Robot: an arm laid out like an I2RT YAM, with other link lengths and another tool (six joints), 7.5 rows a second.
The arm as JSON. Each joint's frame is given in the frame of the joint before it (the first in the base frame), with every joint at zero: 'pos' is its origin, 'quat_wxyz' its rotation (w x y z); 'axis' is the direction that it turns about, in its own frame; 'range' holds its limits. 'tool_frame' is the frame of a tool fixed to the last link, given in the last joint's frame.
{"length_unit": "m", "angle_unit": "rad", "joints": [
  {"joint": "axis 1", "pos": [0.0, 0.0, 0.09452], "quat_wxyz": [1.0, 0.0, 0.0, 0.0], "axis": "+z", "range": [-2.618, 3.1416]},
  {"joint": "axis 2", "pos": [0.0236, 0.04, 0.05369], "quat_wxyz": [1.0, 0.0, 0.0, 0.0], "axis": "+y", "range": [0.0, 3.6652]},
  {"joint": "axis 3", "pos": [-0.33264, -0.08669, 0.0], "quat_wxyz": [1.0, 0.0, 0.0, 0.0], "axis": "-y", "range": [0.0, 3.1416]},
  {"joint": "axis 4", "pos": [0.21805, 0.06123, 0.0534], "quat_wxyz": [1.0, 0.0, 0.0, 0.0], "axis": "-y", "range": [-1.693, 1.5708]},
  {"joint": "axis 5", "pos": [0.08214, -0.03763, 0.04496], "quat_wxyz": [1.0, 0.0, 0.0, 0.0], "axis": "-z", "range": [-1.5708, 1.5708]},
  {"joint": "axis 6", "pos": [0.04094, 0.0, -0.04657], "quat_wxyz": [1.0, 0.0, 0.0, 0.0], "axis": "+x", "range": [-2.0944, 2.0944]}
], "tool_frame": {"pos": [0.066, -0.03, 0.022], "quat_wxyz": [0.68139, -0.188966, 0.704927, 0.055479]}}
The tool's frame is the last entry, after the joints.
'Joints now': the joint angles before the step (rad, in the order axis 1, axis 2, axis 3, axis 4, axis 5, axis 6). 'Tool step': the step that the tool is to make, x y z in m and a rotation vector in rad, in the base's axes. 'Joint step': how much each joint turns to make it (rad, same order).
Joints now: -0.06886, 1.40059, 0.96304, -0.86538, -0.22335, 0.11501
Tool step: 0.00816, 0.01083, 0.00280, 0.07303, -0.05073, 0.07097
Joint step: 0.00037, -0.00001, -0.00002, 0.03282, -0.09309, -0.04808
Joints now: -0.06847, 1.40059, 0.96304, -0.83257, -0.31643, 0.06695
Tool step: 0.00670, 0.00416, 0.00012, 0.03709, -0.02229, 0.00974
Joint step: 0.00114, 0.00992, 0.00002, 0.03089, -0.03930, 0.00382
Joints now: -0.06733, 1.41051, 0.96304, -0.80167, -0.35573, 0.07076
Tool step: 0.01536, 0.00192, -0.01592, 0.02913, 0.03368, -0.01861
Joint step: 0.00532, 0.07437, -0.00267, 0.05339, -0.01832, 0.03317
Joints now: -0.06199, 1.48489, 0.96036, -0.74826, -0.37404, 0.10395
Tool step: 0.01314, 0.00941, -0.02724, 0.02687, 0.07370, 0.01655
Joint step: 0.02823, 0.10148, -0.01107, 0.04465, -0.01945, 0.01871
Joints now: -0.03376, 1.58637, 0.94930, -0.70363, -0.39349, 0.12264
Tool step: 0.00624, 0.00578, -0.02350, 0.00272, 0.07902, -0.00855
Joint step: 0.02364, 0.08317, -0.00495, 0.02213, 0.00533, 0.03433
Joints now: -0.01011, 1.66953, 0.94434, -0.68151, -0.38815, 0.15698
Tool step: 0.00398, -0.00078, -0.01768, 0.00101, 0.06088, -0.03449
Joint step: 0.00115, 0.06409, 0.00002, 0.01753, 0.00458, 0.03814
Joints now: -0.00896, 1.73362, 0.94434, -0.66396, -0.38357, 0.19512
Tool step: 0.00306, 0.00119, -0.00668, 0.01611, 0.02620, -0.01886
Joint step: -0.00001, 0.03011, 0.00801, 0.00418, -0.01374, 0.02212
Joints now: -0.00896, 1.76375, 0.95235, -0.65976, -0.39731, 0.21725
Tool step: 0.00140, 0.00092, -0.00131, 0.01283, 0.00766, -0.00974
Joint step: -0.00077, 0.00877, 0.00532, 0.00001, -0.01182, 0.01107
